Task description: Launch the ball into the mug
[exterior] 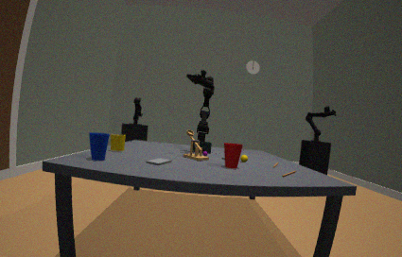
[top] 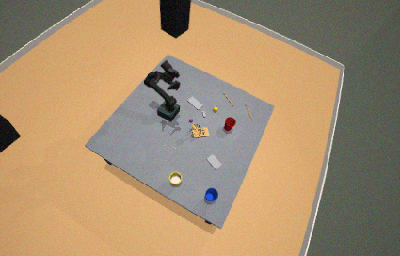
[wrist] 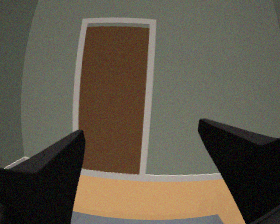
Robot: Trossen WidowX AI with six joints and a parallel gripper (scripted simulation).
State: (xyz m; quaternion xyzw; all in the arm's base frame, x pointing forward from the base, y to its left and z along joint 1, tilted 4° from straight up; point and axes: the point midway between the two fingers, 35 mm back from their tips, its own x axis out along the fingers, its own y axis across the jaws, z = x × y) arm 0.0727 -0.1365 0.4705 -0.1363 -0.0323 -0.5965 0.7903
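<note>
My gripper tip is 50 cm above the catapult, 24 cm short of it and 15 cm to the right of it. From my gripper tip the other things lie so: yellow ball: 55 cm below, 46 cm to the left, 23 cm ahead; then yellow mug: 54 cm below, 39 cm ahead, 30 cm to the right; then purple ball: 55 cm below, 21 cm to the left, 14 cm ahead.
</note>
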